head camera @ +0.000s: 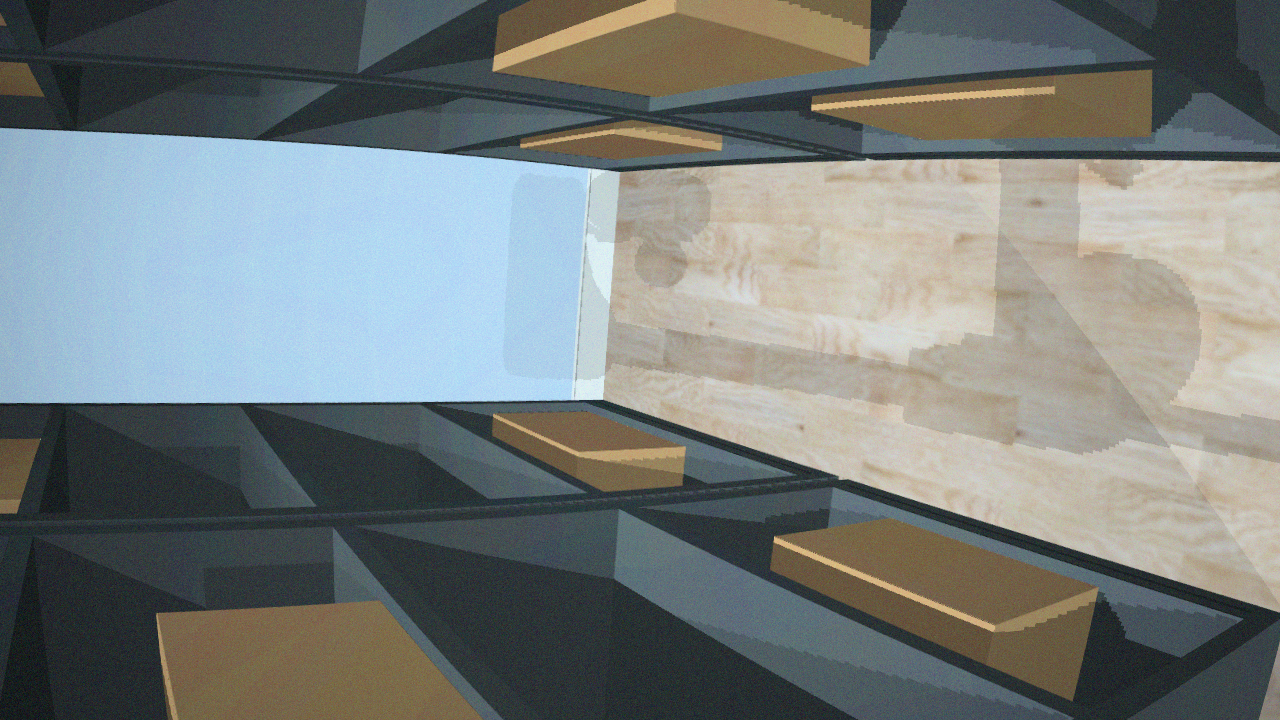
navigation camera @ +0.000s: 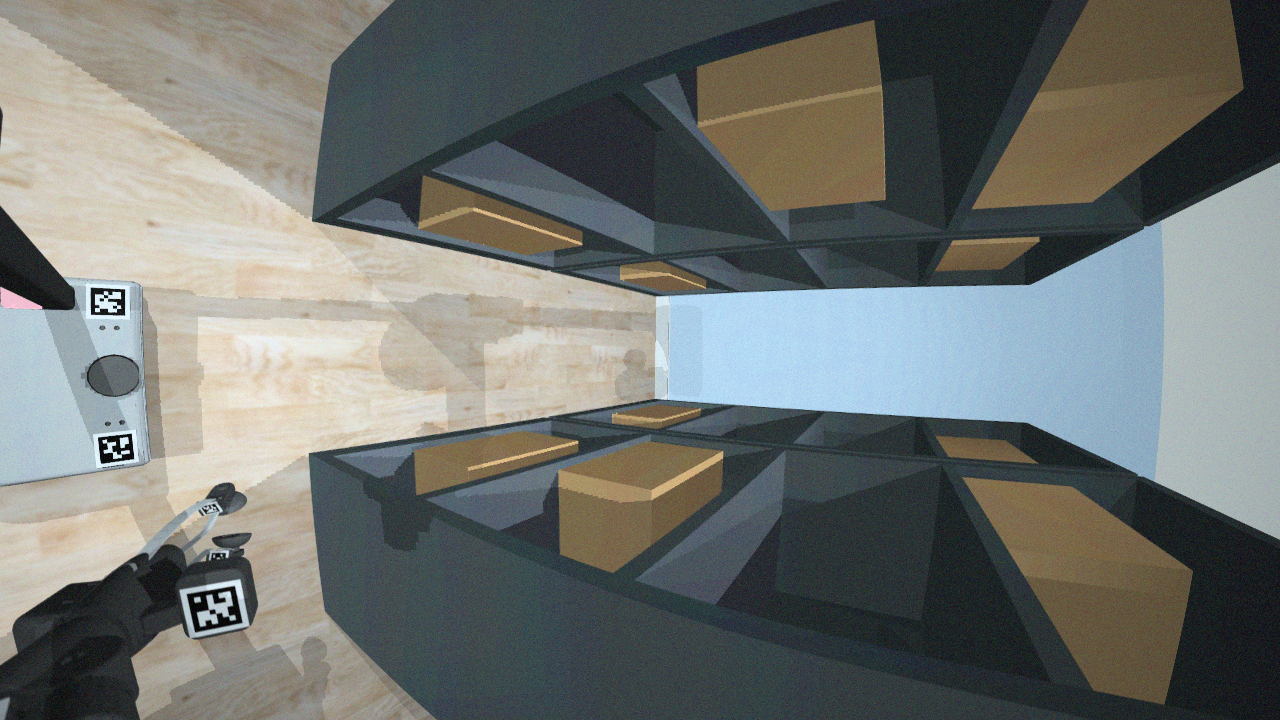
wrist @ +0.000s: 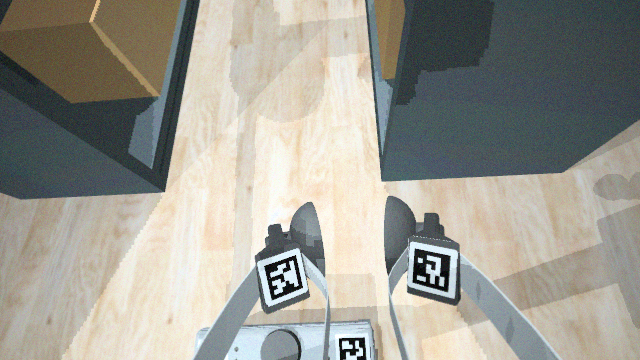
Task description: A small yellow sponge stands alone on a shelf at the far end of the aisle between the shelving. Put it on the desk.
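The small yellow sponge and the desk do not show in these views. Dark shelving [head camera: 268, 516] [navigation camera: 375, 555] [wrist: 500, 140] stands along one side of the aisle, and a second dark shelving run [head camera: 358, 78] [navigation camera: 429, 107] [wrist: 50, 160] stands along the other. My gripper [navigation camera: 229, 519] [wrist: 351, 226] is open, with nothing between its fingertips. It hangs outside the aisle's near end, short of the shelving ends.
Brown boxes [head camera: 930, 582] [navigation camera: 608, 510] [wrist: 125, 40] sit in several shelf compartments on both sides. A pale blue wall [head camera: 268, 268] [navigation camera: 895, 349] closes the aisle's far end. My grey base [navigation camera: 53, 385] [wrist: 310, 340] stands on the wood floor [head camera: 805, 268] [navigation camera: 268, 358] before the aisle.
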